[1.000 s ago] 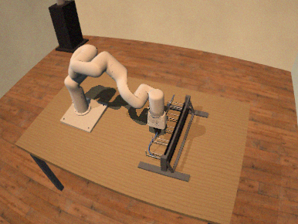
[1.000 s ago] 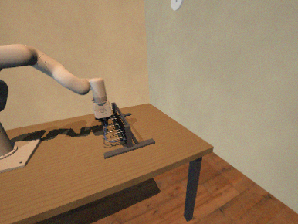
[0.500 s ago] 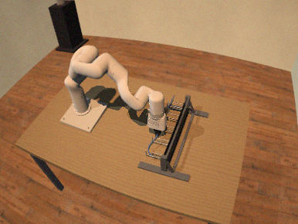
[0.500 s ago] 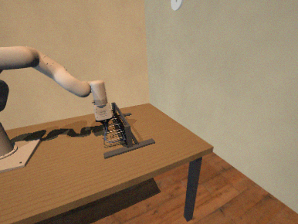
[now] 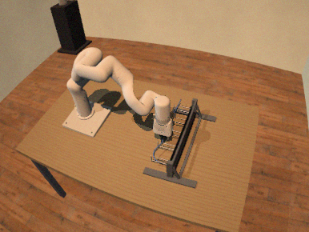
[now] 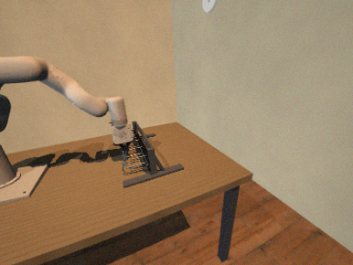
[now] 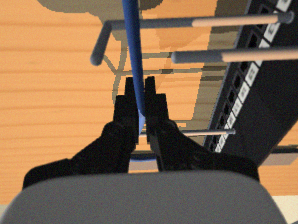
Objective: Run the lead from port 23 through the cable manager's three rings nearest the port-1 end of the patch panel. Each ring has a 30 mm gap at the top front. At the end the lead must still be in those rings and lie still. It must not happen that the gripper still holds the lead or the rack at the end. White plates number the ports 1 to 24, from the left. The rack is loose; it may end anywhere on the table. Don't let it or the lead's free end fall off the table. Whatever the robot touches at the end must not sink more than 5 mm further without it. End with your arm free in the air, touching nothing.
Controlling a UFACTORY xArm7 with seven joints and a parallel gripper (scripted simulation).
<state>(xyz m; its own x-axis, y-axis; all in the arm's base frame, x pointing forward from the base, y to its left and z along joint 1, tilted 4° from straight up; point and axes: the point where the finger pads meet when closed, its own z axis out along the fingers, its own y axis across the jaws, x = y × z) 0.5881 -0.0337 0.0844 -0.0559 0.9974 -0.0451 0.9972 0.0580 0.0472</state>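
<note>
Now: hand 100 mm short of the dark rack, 60 mm to the right of it and 10 mm above it.
</note>
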